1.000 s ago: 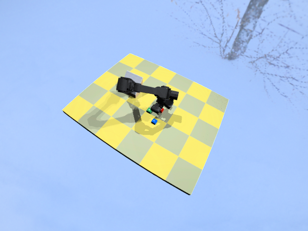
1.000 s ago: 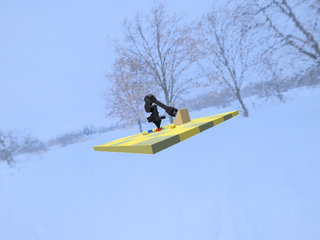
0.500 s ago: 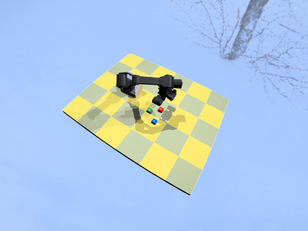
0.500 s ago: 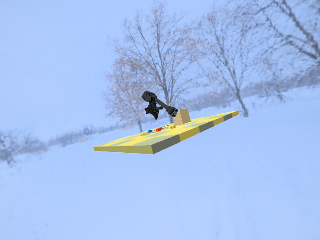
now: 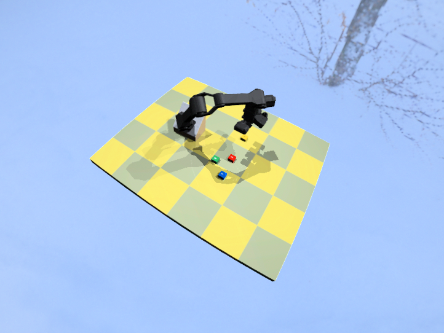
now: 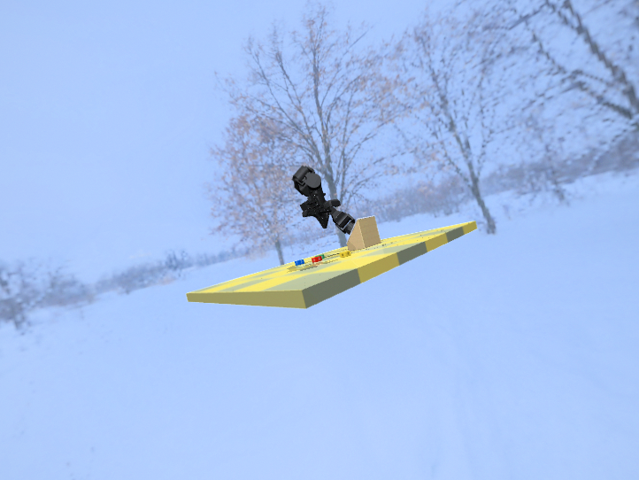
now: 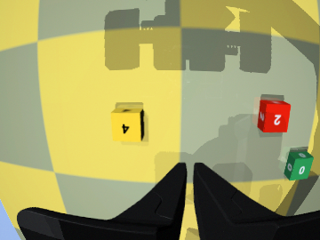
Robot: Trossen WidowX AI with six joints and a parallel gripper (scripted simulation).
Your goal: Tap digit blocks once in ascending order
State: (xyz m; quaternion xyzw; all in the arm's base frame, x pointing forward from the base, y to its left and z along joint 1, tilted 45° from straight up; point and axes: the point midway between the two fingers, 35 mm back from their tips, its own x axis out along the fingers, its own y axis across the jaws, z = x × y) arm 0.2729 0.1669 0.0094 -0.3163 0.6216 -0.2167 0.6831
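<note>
Now: the yellow block 120 mm below my gripper tip, 60 mm to the left of it and 20 mm behind it. From my gripper tip the other things lie so: blue block (220 mm to the right, 120 mm below, 30 mm ahead); green block (170 mm to the right, 120 mm below, 60 mm behind); red block (120 mm below, 100 mm to the right, 10 mm ahead).
</note>
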